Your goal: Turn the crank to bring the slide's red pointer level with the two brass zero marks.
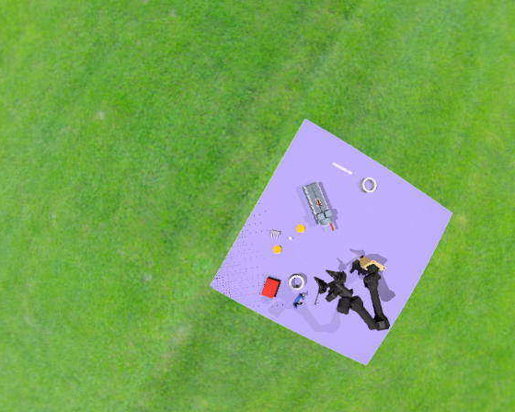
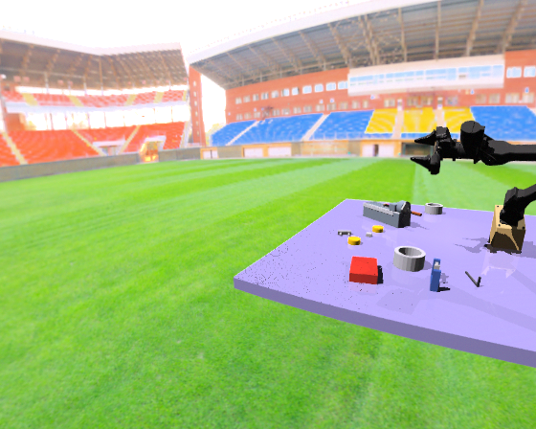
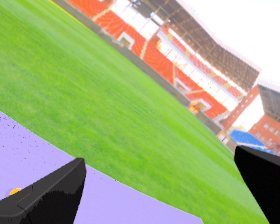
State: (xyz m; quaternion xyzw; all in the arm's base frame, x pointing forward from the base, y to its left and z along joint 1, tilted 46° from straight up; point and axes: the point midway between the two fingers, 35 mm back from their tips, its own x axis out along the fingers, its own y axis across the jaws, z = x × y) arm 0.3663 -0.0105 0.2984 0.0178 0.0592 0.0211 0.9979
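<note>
My gripper tip is now 30 cm above the brown crank handle, 26 cm to the left of it and 1 cm past it. Round my gripper tip: red pointer 33 cm to the right, 29 cm below, 14 cm ahead; blue clamp 34 cm below, 25 cm to the left, 13 cm behind; small grey bracket 36 cm below, 26 cm ahead, 2 cm to the right.
</note>
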